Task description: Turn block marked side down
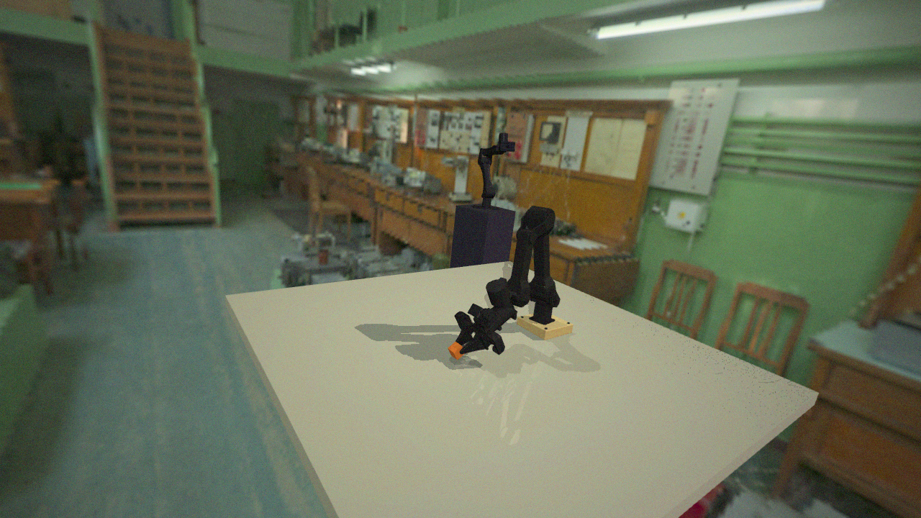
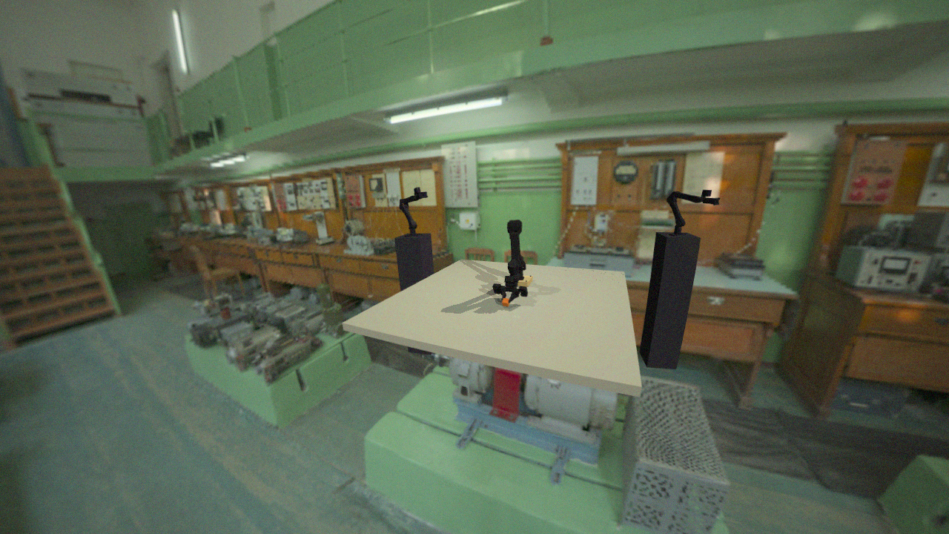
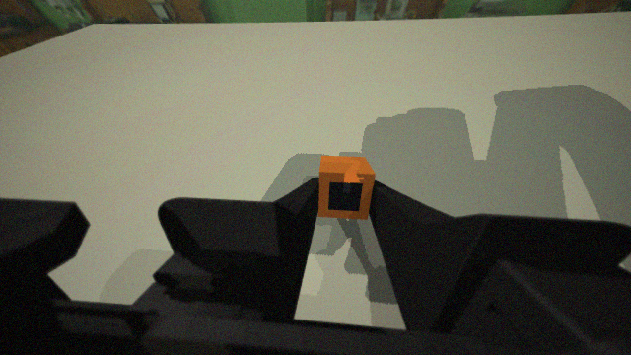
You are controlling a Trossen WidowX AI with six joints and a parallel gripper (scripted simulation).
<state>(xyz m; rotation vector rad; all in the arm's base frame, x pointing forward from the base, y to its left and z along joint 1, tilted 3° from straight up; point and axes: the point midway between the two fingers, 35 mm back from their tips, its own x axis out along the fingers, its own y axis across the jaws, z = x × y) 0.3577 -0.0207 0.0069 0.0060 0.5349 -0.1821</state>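
My gripper tip is 1 cm past the orange block.
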